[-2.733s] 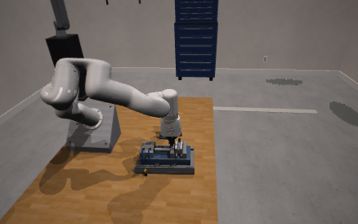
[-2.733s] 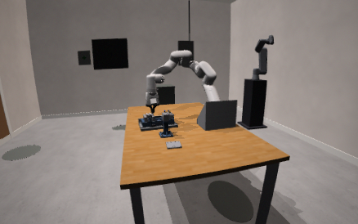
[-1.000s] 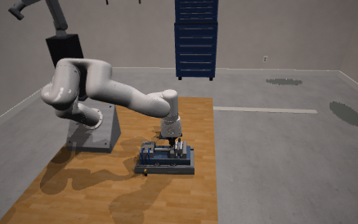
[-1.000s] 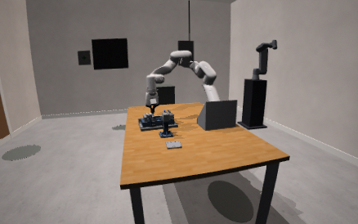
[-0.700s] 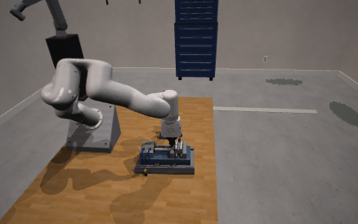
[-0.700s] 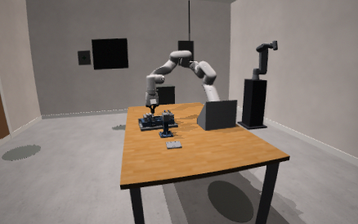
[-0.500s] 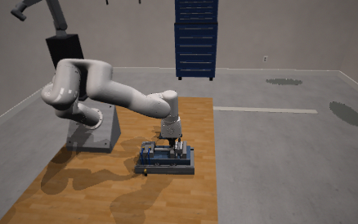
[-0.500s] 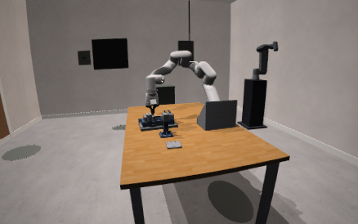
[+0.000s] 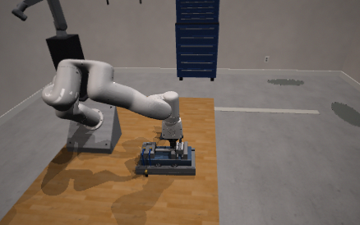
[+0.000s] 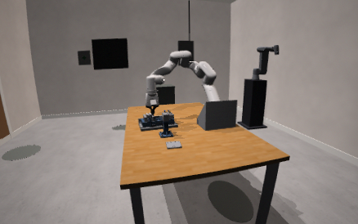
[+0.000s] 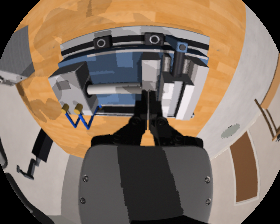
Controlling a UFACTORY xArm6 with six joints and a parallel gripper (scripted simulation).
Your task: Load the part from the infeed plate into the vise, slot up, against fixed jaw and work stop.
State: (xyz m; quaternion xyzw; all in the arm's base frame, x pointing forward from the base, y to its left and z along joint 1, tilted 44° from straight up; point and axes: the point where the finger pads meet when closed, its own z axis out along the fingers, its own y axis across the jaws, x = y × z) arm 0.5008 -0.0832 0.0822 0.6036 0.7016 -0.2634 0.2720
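Right now the part is 30 mm ahead of my hand and 20 mm below it. The rest, counted from my hand: air cylinder (130 mm behind, 20 mm to the right, 40 mm below); air cylinder rod (50 mm behind, 10 mm to the right, 40 mm below).
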